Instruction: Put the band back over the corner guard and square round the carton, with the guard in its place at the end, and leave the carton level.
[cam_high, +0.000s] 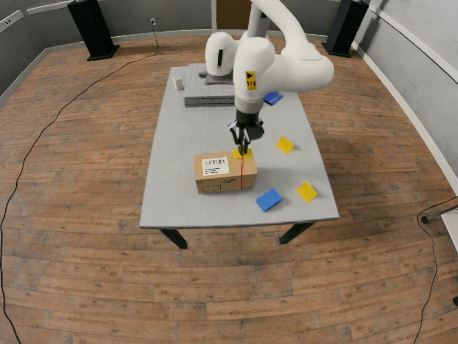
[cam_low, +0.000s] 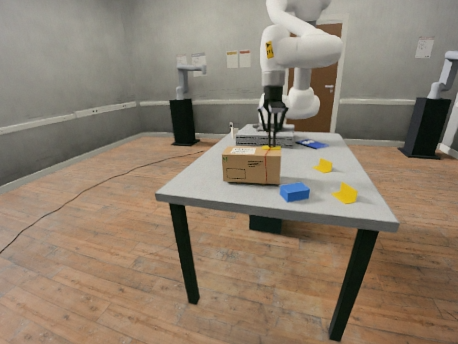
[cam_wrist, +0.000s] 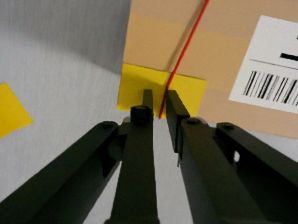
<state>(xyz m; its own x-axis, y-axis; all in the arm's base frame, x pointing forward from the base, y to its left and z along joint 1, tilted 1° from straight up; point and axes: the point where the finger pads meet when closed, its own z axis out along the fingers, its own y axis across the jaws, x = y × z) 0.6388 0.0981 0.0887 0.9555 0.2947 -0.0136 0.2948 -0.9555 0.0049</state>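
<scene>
Right now the yellow corner guard is 5 cm below my hand. Also, from my hand: brown carton (10 cm below, 7 cm to the right, 6 cm ahead); then blue block (17 cm ahead, 16 cm below, 11 cm to the left).
</scene>
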